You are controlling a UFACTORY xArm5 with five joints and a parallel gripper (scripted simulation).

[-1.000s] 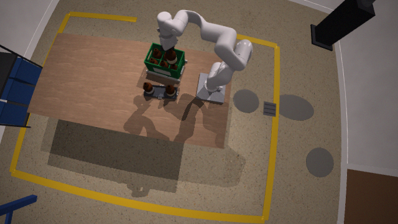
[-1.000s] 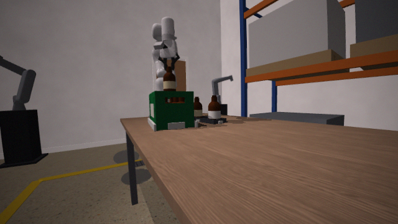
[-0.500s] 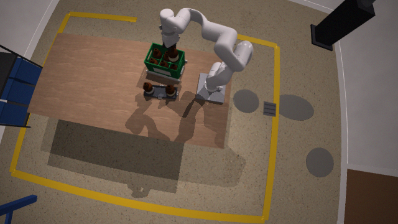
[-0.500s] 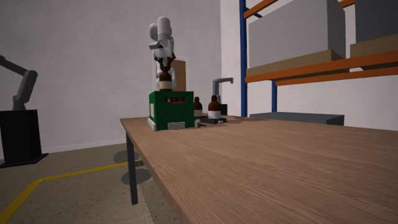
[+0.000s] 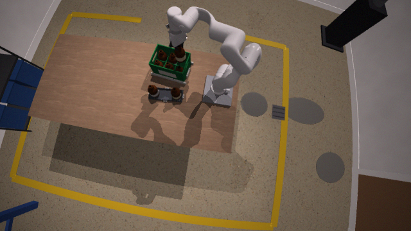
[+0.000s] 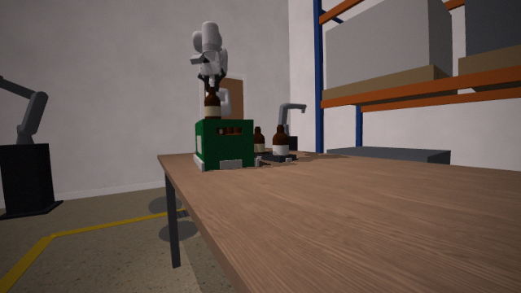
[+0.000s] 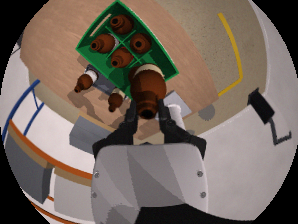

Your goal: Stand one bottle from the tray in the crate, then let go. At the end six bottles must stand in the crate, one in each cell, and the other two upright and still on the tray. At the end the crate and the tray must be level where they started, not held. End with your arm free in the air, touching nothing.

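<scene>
Now: the bottle 80 mm below my hand. Also, from my hand: tray (320 mm below, 250 mm to the left, 80 mm ahead); then green crate (250 mm below, 80 mm ahead, 10 mm to the left).
</scene>
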